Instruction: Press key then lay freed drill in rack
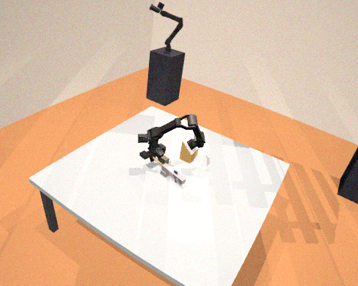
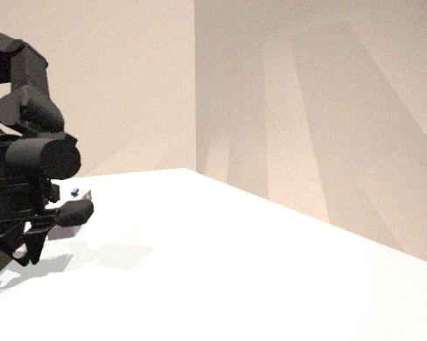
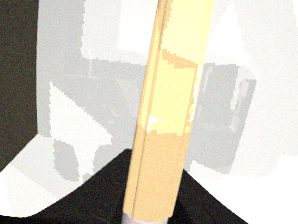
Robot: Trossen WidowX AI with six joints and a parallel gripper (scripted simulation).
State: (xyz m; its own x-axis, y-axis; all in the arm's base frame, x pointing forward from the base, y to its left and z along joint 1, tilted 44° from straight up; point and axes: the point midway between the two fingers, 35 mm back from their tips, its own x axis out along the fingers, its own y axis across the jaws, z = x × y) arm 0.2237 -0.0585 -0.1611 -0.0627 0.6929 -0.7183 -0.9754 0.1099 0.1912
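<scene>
Right now the drill is 4 cm to the left of my gripper tip, 3 cm above it and 1 cm ahead of it. Also, from my gripper tip: blue key: 22 cm to the left, 5 cm ahead, 4 cm above; rack: 7 cm behind, 5 cm to the left.
</scene>
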